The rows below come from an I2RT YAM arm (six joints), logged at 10 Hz.
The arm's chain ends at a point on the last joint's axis. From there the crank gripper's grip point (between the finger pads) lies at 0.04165 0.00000 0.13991 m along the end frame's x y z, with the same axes.
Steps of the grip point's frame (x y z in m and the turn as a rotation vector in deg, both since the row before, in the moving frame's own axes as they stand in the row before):
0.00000 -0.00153 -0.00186 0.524 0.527 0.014
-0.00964 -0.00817 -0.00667 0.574 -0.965 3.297
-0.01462 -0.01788 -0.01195 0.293 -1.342 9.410
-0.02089 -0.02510 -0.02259 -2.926 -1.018 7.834
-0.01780 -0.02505 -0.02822 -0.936 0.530 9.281
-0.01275 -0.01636 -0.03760 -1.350 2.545 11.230
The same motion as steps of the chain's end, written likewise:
-0.00129 -0.00026 -0.00147 0.524 0.527 0.014
-0.00725 -0.00909 -0.00736 0.574 -0.965 3.297
-0.01084 -0.02371 -0.01290 0.293 -1.342 9.410
-0.01753 -0.03774 -0.02298 -2.926 -1.018 7.834
-0.01836 -0.03414 -0.02776 -0.936 0.530 9.281
-0.01776 -0.02833 -0.03549 -1.350 2.545 11.230

